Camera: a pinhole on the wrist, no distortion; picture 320 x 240 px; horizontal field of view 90.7 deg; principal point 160.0 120.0 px. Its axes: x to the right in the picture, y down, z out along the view. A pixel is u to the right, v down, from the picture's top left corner.
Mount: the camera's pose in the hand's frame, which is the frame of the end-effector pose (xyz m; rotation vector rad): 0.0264 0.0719 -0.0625 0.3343 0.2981 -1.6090
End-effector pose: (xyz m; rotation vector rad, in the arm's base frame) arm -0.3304 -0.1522 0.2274 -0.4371 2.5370 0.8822
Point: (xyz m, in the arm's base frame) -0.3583 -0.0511 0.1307
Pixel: 122.8 147.7
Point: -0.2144 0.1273 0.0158
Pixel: 103.3 95.5
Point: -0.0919 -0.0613 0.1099
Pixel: 187.3 33.0
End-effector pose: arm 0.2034 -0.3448 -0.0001 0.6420 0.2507 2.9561
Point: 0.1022 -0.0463 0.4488
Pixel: 177.1 213.0
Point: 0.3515 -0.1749 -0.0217
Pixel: 295.6 28.8
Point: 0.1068 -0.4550 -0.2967
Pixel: behind the camera
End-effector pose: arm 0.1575 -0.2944 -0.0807 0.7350 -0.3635 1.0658
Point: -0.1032 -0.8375 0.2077
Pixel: 64.5 24.6
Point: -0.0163 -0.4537 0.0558
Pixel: 28.0 20.4
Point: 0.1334 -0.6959 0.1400
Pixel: 125.3 69.6
